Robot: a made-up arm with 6 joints.
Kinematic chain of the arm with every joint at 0, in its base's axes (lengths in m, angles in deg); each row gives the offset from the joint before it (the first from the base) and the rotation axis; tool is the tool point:
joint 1: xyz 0 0 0.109 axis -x
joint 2: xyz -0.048 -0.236 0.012 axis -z
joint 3: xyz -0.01 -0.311 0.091 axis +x
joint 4: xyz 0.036 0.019 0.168 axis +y
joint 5: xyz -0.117 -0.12 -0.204 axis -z
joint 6: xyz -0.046 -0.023 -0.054 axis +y
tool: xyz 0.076 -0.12 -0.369
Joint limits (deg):
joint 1: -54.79..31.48
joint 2: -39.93..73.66
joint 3: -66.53..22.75
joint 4: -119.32..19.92
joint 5: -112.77..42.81
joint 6: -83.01..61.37
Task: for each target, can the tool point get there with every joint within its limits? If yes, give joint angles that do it. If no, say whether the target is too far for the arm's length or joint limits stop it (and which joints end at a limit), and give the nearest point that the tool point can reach.
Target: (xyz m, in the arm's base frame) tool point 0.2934 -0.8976 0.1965
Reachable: yes | joints 15.64 0.09 -6.26 -36.91 27.58 -24.76
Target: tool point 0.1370 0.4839 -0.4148
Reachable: no: joint limits stop it (at a limit: joint 1, joint 2, joint 3) | nearest point 0.1808 0.1734 -0.3617 | short by 0.318 m
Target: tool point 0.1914 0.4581 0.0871
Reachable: no: joint limits stop it (at a limit: joint 1, joint 2, joint 3, joint 4) | nearest point 0.2438 0.3021 0.2122 | short by 0.207 m
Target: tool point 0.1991 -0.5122 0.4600
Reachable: yes | joints 5.96 39.05 -30.46 -79.77 -58.02 -66.52
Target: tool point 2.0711 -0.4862 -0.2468
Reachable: no: too far | nearest point 0.9208 -0.4415 -0.1549 | short by 1.155 m
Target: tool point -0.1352 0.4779 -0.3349
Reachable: no: joint limits stop it (at a limit: joint 1, joint 2, joint 3) | nearest point -0.2409 0.2265 -0.2658 | short by 0.281 m
